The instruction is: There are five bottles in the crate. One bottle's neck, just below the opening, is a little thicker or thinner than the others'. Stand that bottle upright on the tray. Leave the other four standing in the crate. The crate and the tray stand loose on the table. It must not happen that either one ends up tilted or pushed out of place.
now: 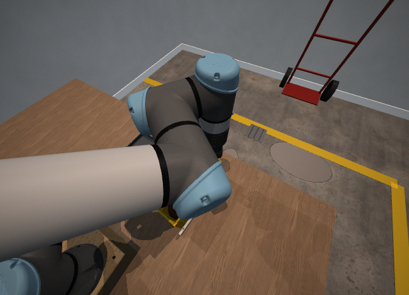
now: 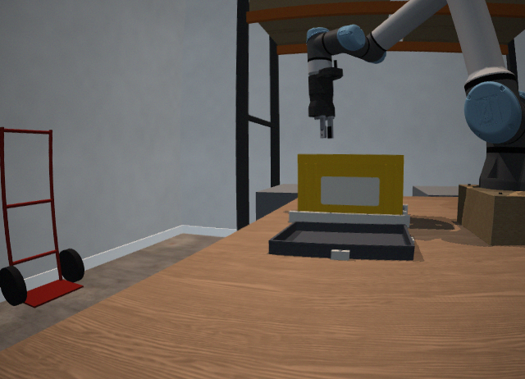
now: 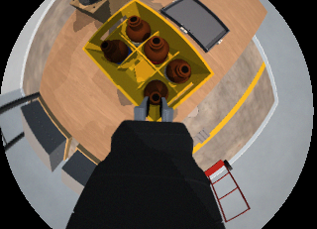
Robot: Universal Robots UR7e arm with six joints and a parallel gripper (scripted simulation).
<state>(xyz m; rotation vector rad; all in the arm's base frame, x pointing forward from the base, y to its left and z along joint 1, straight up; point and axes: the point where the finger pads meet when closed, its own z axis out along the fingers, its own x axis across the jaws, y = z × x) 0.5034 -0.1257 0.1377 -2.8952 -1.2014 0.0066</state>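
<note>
Now: the yellow crate 16 cm below my hand, 9 cm behind it and 5 cm to the left of it. Round my hand: glass bottle 18 cm behind, 15 cm below; dark tray 34 cm to the left, 23 cm below, 11 cm behind.
</note>
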